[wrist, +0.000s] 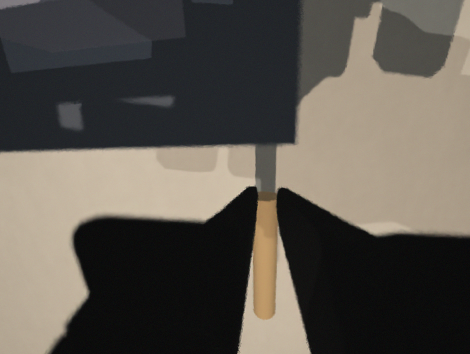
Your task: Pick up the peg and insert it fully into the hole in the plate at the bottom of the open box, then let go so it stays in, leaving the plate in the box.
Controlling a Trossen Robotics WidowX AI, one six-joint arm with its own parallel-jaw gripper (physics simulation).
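Frame: origin at the arm's base, x back, y right, z up, level; millimetres.
Where they show: gripper, between the fingertips: (266, 195).
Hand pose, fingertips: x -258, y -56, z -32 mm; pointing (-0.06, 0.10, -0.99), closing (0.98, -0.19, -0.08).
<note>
Each offset is from my fingertips to the centre of the thing. "pt": to the spot under its first point. Level surfaces: height alone.
The peg @(dy -41, dx -5, dz -3 mm) (265, 255) is a thin tan rod. It points up and down the wrist view, with its rounded end low, below the fingertips. My black gripper (266, 195) is shut on the peg near its upper visible end. A narrow grey strip of about the same width runs on from the tan part to the box's edge; I cannot tell whether it is part of the peg. The dark box @(pt dy +43, dx -4, dz +60 mm) (225, 107) fills the upper left, its lower edge just above the fingertips. The plate and its hole cannot be made out.
Paler patches and angular grey shapes show on the dark box at the upper left. A beige surface @(dz -38 mm) (375, 150) lies around and below the box. Grey shadows fall on it at the upper right and just under the box's edge.
</note>
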